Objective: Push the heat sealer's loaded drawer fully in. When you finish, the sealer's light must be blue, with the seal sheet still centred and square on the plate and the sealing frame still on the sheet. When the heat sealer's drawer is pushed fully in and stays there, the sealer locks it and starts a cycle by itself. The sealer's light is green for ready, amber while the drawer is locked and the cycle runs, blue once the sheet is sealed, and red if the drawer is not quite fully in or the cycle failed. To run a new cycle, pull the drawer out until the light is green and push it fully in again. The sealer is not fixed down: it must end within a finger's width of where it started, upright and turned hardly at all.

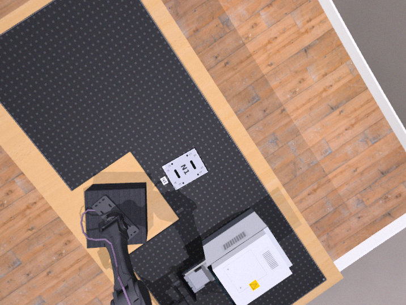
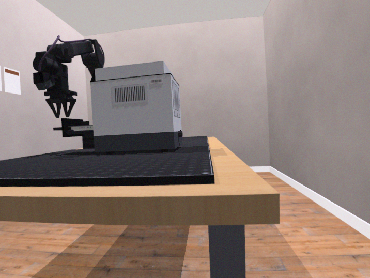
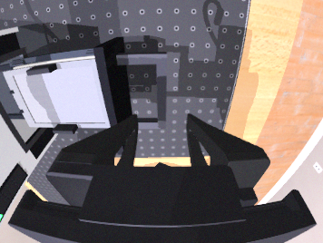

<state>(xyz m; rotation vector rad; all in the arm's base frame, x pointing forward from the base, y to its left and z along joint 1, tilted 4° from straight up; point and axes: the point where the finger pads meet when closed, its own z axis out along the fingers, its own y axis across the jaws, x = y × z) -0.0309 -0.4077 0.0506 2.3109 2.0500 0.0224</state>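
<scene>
The sealer drawer lies 11 cm ahead of my hand, 6 cm below it and 2 cm to the right of it. The rest, counted from my hand: tag: 38 cm to the left, 25 cm ahead, 15 cm below.
</scene>
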